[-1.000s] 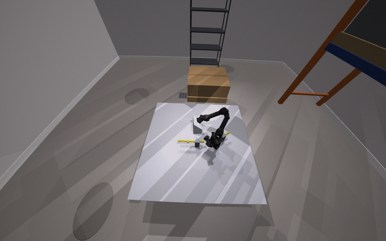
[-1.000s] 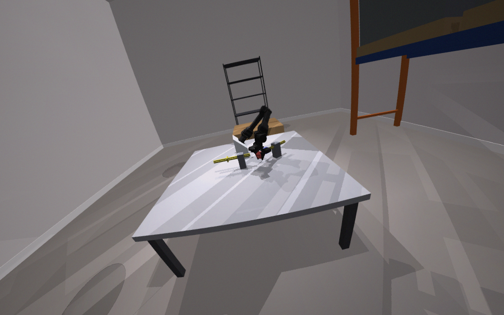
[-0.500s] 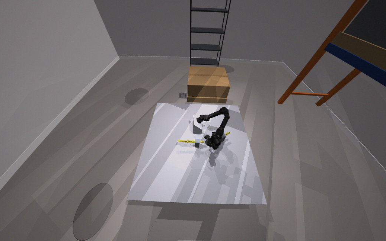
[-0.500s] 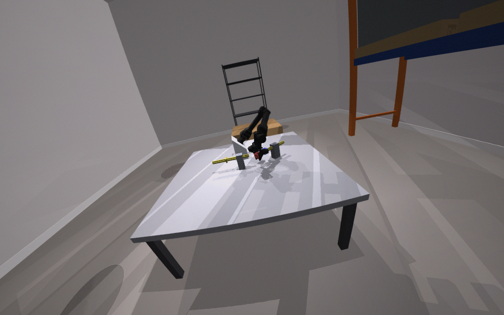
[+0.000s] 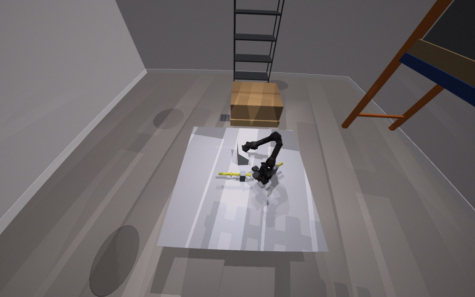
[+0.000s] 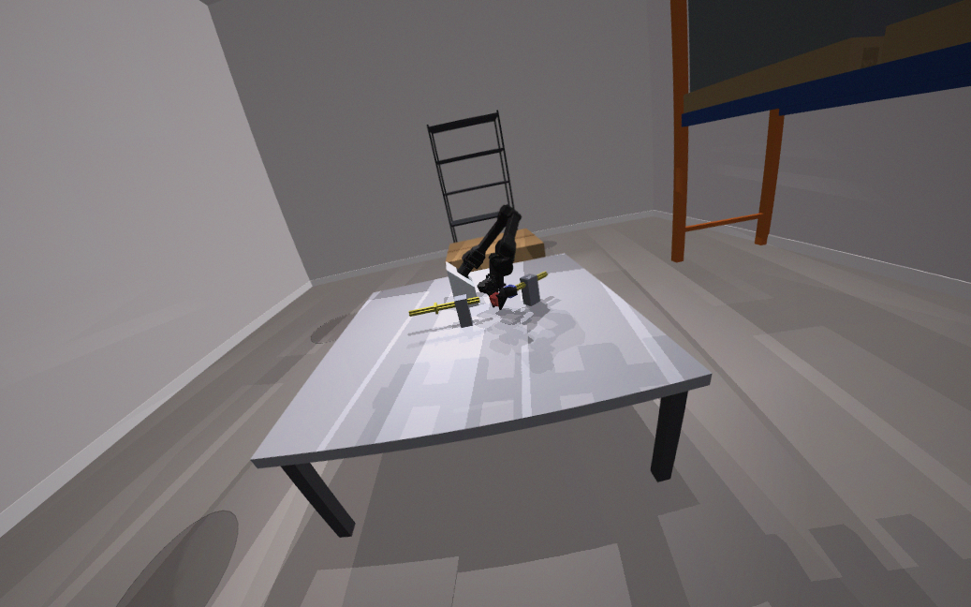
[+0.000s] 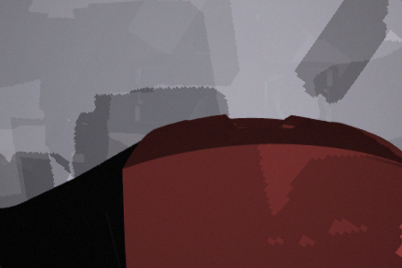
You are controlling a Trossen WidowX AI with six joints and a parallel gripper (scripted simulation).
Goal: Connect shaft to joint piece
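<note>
Now: gripper tip 40 mm below the red joint piece, 10 mm to the right of it and 10 mm past it.
</note>
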